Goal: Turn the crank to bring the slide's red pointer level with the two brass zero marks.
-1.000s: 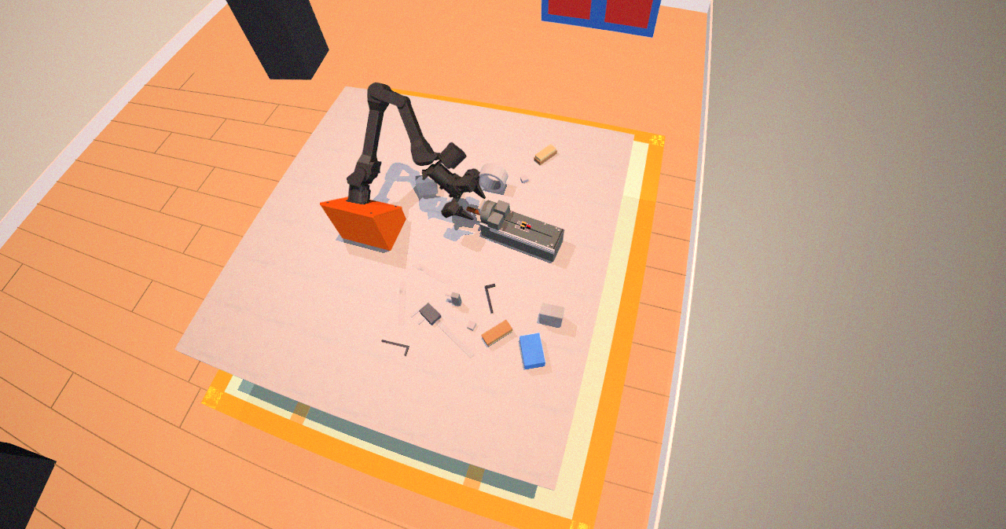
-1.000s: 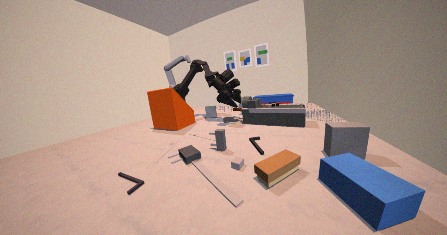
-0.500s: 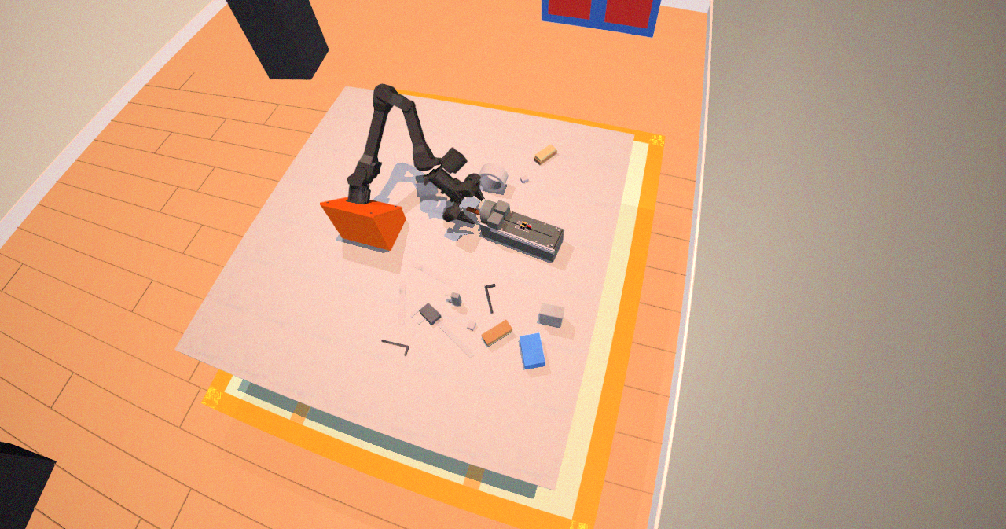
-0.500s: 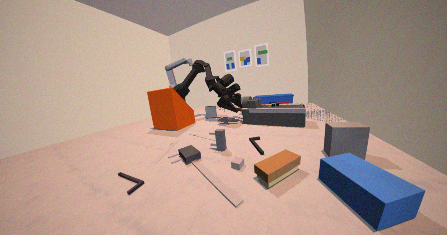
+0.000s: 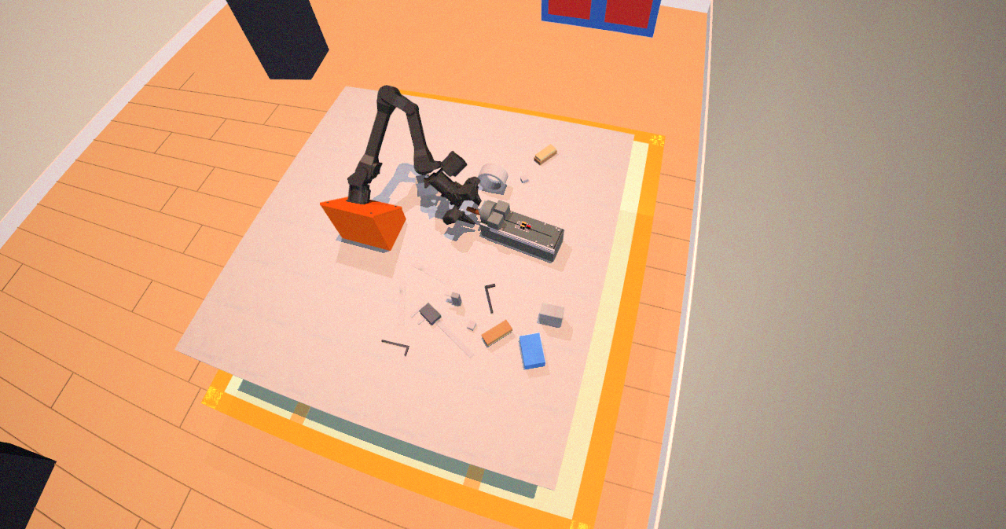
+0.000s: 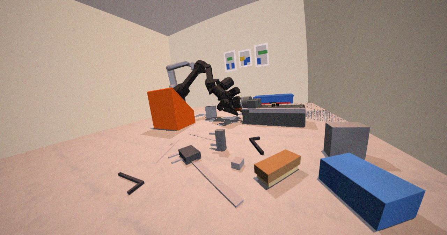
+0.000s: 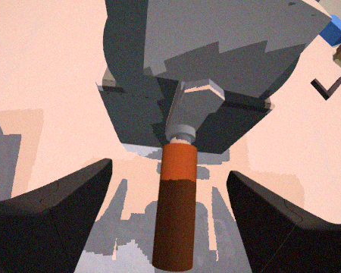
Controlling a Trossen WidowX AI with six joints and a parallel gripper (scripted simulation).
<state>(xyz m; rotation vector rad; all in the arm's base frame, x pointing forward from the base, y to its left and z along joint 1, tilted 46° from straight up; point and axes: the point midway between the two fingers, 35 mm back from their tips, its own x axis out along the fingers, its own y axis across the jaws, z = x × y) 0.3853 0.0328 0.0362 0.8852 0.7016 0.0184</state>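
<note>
Right now my gripper tip is 20 mm below the crank handle and 20 mm past it. Round my gripper tip: red pointer (180 mm ahead, 50 mm to the right, 40 mm above); blue block (440 mm to the right, 240 mm ahead, 20 mm below).
</note>
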